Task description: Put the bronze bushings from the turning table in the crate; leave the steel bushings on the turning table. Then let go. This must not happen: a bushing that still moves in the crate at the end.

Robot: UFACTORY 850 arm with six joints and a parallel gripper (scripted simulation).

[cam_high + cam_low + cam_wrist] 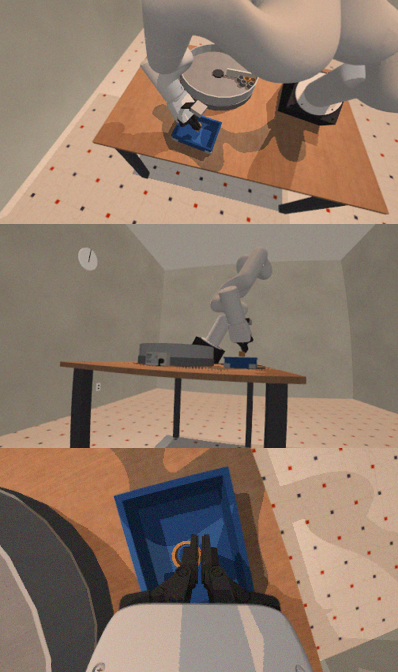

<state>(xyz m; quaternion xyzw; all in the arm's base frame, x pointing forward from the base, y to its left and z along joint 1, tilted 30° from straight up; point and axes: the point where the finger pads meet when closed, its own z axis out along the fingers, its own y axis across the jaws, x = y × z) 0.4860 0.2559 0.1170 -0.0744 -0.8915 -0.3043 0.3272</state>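
The blue crate is 1 cm behind my hand, 1 cm to the right of it and 7 cm below it. Round my hand: grey turning table: 2 cm behind, 38 cm to the right, 5 cm below.
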